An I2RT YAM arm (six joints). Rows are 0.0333 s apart.
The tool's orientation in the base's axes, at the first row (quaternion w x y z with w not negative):
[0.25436 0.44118 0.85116 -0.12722]
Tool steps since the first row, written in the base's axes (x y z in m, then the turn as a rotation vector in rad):
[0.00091 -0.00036 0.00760 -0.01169 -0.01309 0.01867]
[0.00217 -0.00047 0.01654 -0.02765 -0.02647 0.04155]
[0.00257 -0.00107 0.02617 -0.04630 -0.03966 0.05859]
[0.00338 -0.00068 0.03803 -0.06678 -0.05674 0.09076]
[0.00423 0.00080 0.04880 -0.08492 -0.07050 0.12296]
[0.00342 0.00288 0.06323 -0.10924 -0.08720 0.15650]
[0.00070 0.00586 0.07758 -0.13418 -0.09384 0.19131]
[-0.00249 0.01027 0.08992 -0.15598 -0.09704 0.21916]
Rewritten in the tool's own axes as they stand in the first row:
[-0.00483 0.00059 -0.00592 -0.01354 -0.01696 -0.01363]
[-0.01039 0.00163 -0.01296 -0.02751 -0.03754 -0.03202]
[-0.01624 0.00168 -0.02064 -0.03688 -0.06025 -0.04647]
[-0.02283 0.00266 -0.03049 -0.05629 -0.08658 -0.07247]
[-0.02810 0.00430 -0.03990 -0.07456 -0.10908 -0.09922]
[-0.03415 0.00495 -0.05317 -0.09260 -0.13831 -0.12777]
[-0.03862 0.00457 -0.06739 -0.10413 -0.16222 -0.16202]
[-0.04078 0.00462 -0.08070 -0.11102 -0.18164 -0.19094]

